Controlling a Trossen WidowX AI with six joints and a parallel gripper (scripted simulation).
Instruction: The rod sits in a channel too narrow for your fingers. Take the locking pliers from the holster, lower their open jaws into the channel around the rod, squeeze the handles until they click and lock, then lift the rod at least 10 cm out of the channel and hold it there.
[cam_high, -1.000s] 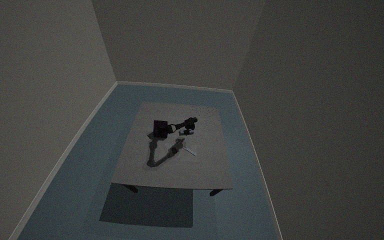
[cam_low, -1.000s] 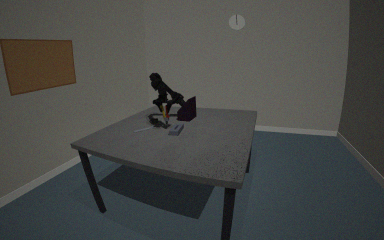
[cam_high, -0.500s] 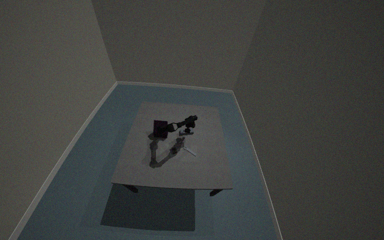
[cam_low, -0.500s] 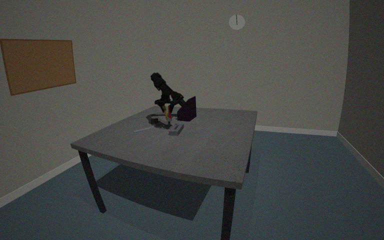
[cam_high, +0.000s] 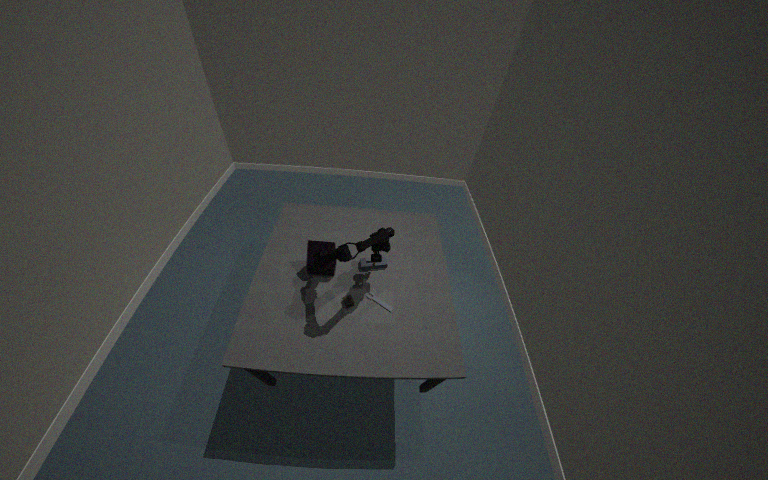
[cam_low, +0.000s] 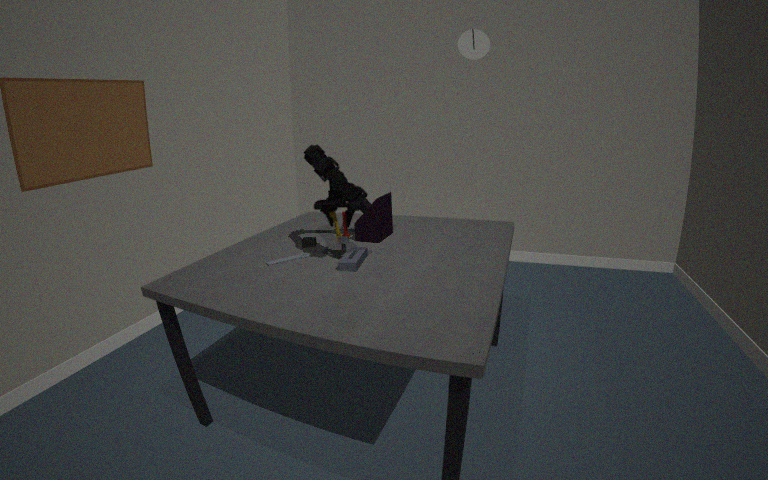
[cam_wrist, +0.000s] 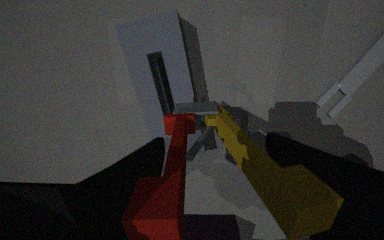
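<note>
Right now the channel block is 12 cm below my gripper tip, 5 cm to the left of it and 1 cm ahead of it. Round my gripper tip: yellow handle 2 cm to the right; then holster block 23 cm to the right, 18 cm behind, 13 cm below.
</note>
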